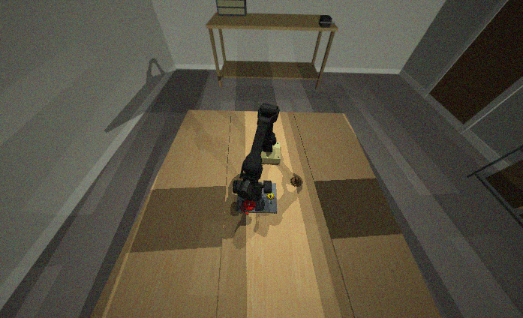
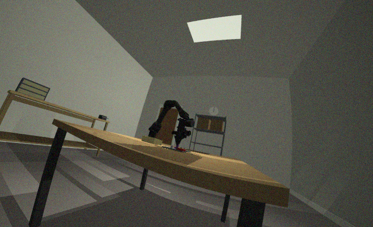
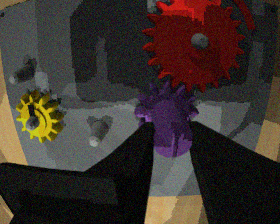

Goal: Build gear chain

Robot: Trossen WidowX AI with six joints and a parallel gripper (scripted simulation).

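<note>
The small purple gear is 1 cm below my gripper tip. The rest, counted from my gripper tip: red gear: 5 cm ahead, 2 cm to the right, 2 cm below; brown gear: 10 cm behind, 25 cm to the left, 2 cm below.
</note>
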